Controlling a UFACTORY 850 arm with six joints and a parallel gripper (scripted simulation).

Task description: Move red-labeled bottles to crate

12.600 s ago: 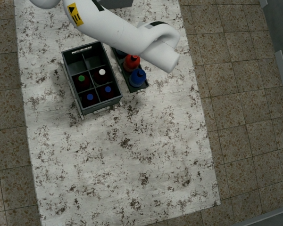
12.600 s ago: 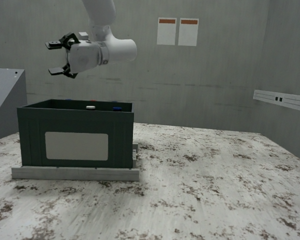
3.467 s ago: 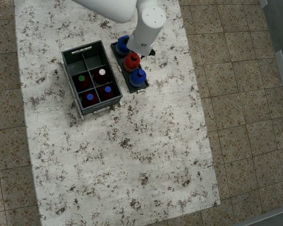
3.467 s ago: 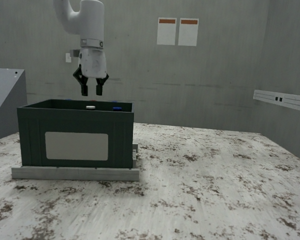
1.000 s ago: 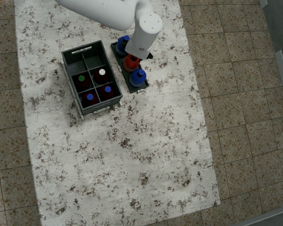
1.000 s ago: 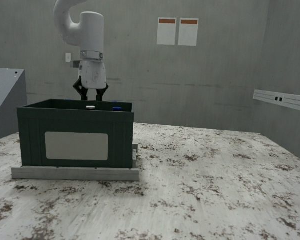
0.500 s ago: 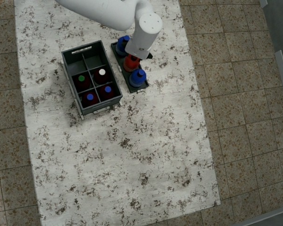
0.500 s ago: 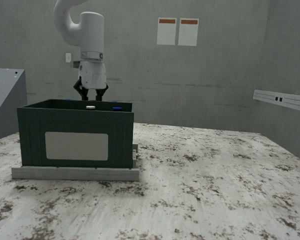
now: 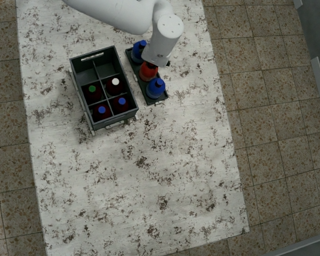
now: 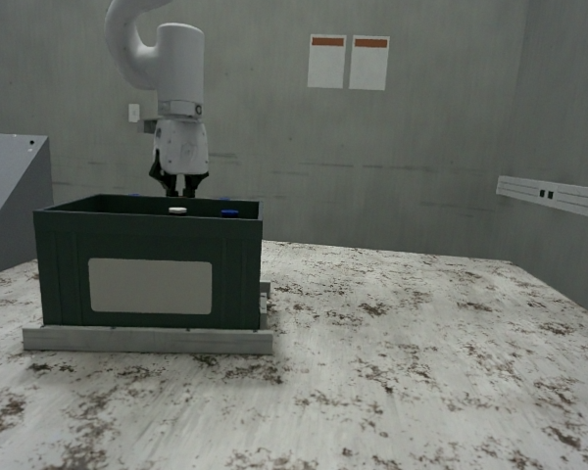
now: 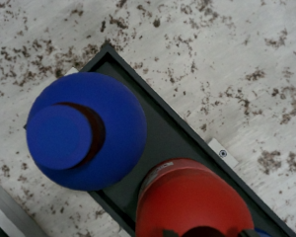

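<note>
Now: hand 7 cm above the red-labeled bottle. The rest, counted from my hand: tray: 14 cm below; blue bottle: 8 cm behind, 7 cm below, 3 cm to the right; dark crate: 20 cm to the right, 9 cm ahead, 7 cm below.
</note>
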